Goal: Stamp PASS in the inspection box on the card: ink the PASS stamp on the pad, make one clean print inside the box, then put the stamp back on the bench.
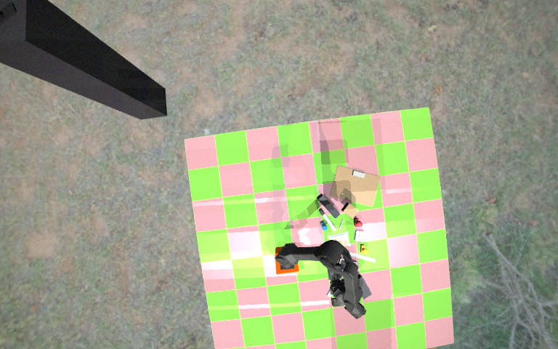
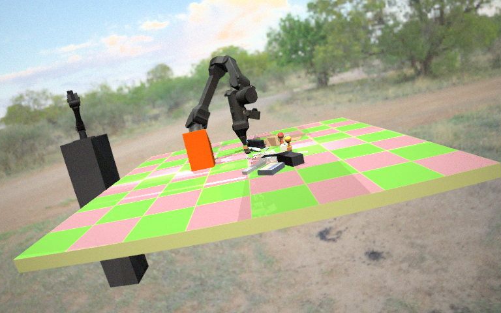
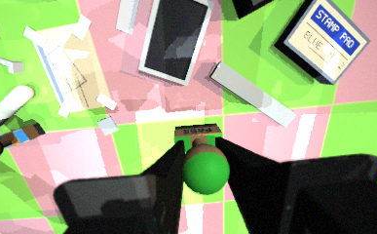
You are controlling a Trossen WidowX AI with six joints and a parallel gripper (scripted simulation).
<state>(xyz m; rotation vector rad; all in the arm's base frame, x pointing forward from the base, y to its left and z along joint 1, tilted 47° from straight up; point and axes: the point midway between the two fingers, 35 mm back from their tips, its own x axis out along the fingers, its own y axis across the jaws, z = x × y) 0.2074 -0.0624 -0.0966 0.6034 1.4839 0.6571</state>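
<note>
My gripper tip is now 90 mm short of the ink pad, 20 mm to the right of it and 80 mm above it. Also, from my gripper tip: labelled stamp-pad box 80 mm ahead, 160 mm to the right, 70 mm below; inspection card 70 mm ahead, 150 mm to the left, 90 mm below; black block 160 mm ahead, 100 mm to the right, 70 mm below.
</note>
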